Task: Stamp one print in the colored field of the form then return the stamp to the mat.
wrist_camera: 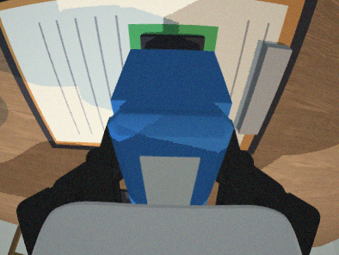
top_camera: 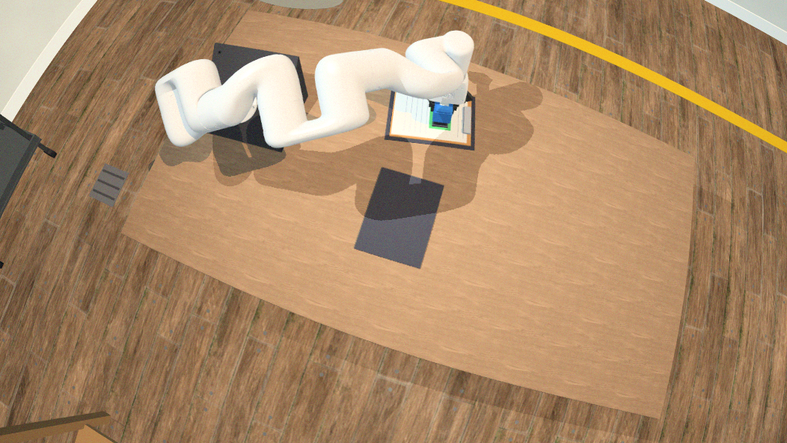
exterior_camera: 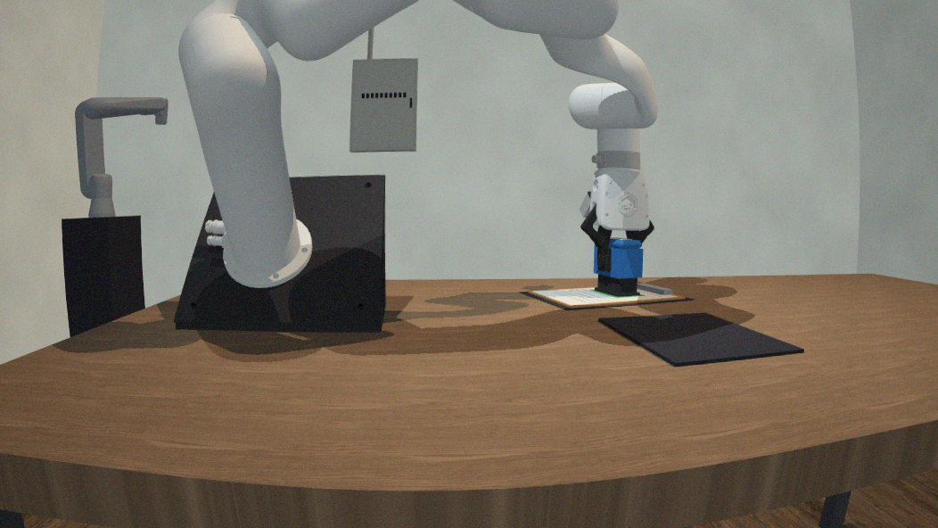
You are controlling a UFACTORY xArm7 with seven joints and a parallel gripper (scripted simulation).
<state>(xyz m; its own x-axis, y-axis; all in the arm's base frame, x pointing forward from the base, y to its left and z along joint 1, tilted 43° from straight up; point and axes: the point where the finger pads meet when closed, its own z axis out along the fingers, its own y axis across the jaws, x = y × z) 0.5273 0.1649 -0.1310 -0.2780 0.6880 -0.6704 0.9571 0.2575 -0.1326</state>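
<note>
My gripper is now 1 cm above the blue stamp. The rest, counted from my hand: form 1 cm behind, 1 cm to the right, 6 cm below; then dark mat 1 cm ahead, 32 cm to the right, 6 cm below.
</note>
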